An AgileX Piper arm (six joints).
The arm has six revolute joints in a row. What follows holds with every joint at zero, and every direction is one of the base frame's.
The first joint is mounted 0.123 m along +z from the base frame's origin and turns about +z.
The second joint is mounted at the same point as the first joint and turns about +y.
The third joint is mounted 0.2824 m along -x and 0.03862 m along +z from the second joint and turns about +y.
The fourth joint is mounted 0.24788 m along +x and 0.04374 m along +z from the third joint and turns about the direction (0.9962, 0, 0.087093).
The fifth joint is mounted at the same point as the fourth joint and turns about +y.
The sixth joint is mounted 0.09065 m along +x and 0.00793 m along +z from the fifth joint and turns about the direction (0.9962, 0, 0.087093).
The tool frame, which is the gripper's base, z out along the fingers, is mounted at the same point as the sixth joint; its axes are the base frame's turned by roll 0, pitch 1.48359 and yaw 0 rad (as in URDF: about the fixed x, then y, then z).
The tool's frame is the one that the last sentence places.
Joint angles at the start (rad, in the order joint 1, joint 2, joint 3, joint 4, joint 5, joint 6): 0.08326, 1.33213, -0.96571, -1.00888, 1.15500, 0.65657
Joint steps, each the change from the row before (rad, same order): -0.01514, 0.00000, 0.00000, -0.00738, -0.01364, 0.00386; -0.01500, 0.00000, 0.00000, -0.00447, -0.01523, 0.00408; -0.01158, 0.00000, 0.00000, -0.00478, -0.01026, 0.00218; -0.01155, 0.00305, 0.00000, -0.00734, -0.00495, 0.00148; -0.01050, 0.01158, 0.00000, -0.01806, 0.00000, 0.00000; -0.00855, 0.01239, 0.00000, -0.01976, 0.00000, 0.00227
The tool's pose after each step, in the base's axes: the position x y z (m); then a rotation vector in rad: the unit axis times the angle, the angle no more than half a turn. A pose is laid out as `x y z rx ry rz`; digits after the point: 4 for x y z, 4 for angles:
0.2465 -0.0537 0.3062 0.2561 2.4359 -1.1124
0.2470 -0.0570 0.3065 0.2665 2.4273 -1.1084
0.2473 -0.0597 0.3068 0.2734 2.4207 -1.1084
0.2477 -0.0626 0.3065 0.2798 2.4174 -1.1172
0.2495 -0.0659 0.3049 0.2753 2.4167 -1.1447
0.2516 -0.0688 0.3031 0.2690 2.4143 -1.1722

